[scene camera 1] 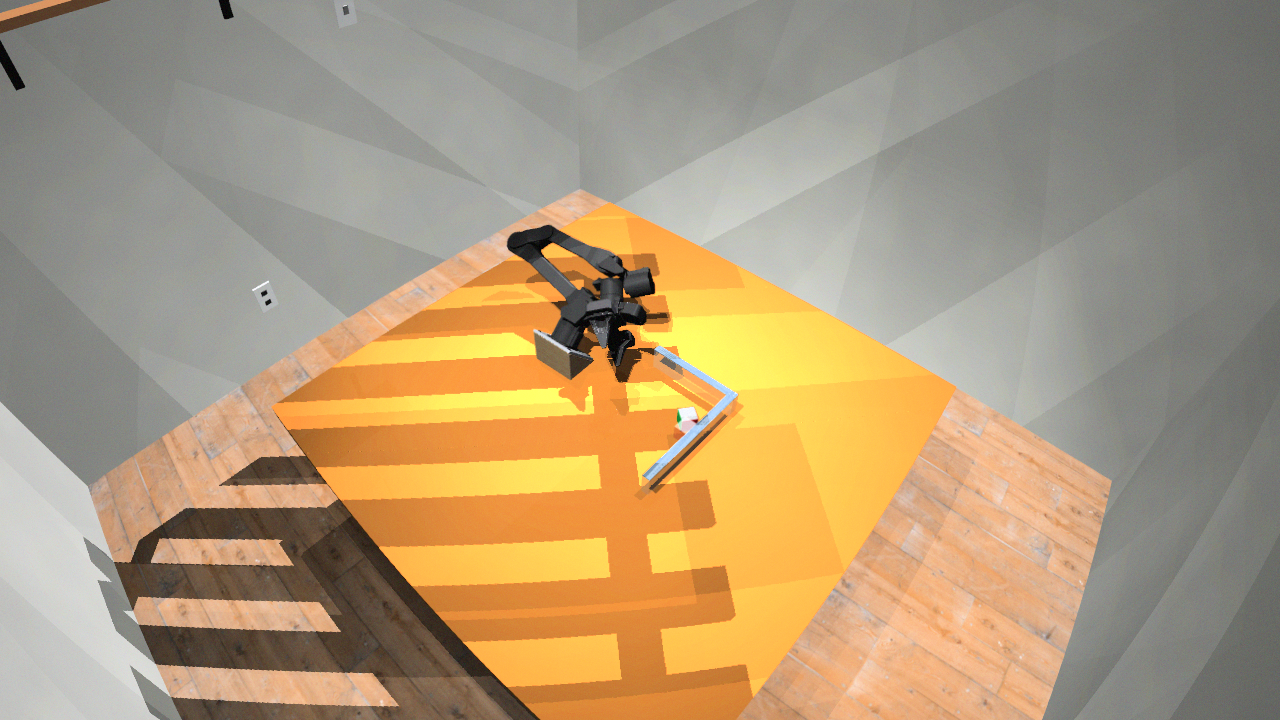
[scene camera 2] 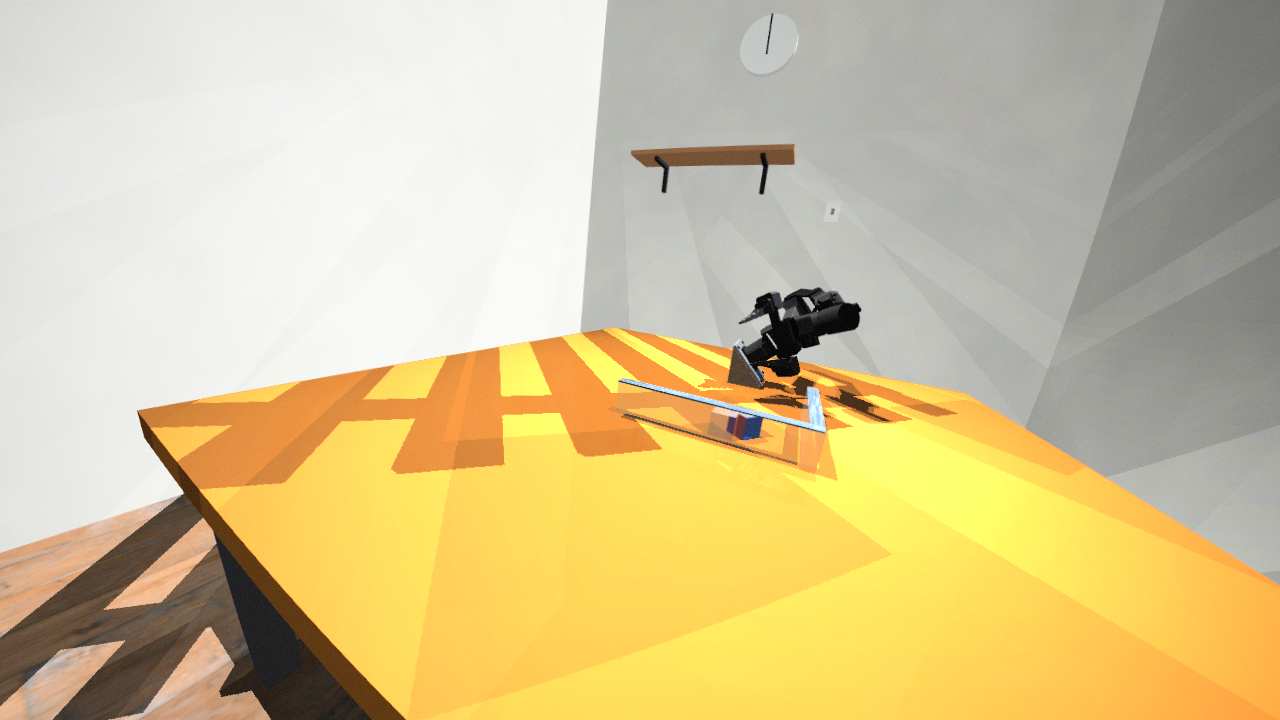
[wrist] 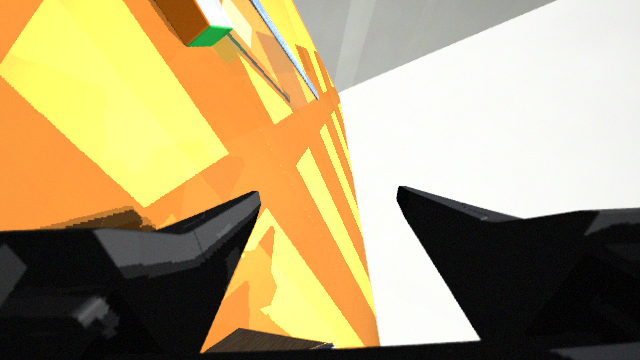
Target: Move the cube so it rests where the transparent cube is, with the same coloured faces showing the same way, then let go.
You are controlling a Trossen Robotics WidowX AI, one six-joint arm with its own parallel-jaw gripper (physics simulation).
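Where they show: gripper, between the fingertips: [scene camera 1: 610,357] [scene camera 2: 745,343] [wrist: 328,195]; arm's base, origin of its link: [scene camera 1: 562,343] [scene camera 2: 749,357].
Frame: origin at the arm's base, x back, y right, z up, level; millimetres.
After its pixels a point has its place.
The cube [scene camera 1: 686,416] @[x -363, y -25, z -23 mm] [scene camera 2: 750,427] [wrist: 209,36] @[x -344, y -22, z -39 mm] sits on the orange table beside a low clear wall. In the wrist view it is cut off by the top edge and shows orange, white and green faces; in scene camera 2 blue and red faces show through the wall. A faint pale block shape is by the cube in the wrist view; I cannot tell whether it is the transparent cube or a reflection. My gripper [scene camera 1: 612,356] @[x -162, y 4, z 59 mm] [wrist: 328,195] @[x -162, y 4, z 59 mm] is open and empty, above the table near the arm's base, apart from the cube and tilted so the wrist view takes in the room wall.
The clear wall [scene camera 1: 693,368] @[x -297, y -141, z -1 mm] [scene camera 2: 716,405] @[x -420, y 9, z -3 mm] [wrist: 290,55] @[x -403, y 76, z -2 mm] forms an L with light-blue top edges, with the cube inside its angle. An upright grey plate [scene camera 1: 556,354] @[x -18, y 39, z 2 mm] [scene camera 2: 742,365] @[x -60, y 9, z -10 mm] stands at the arm's base. A wooden shelf [scene camera 2: 716,155] hangs on the far room wall.
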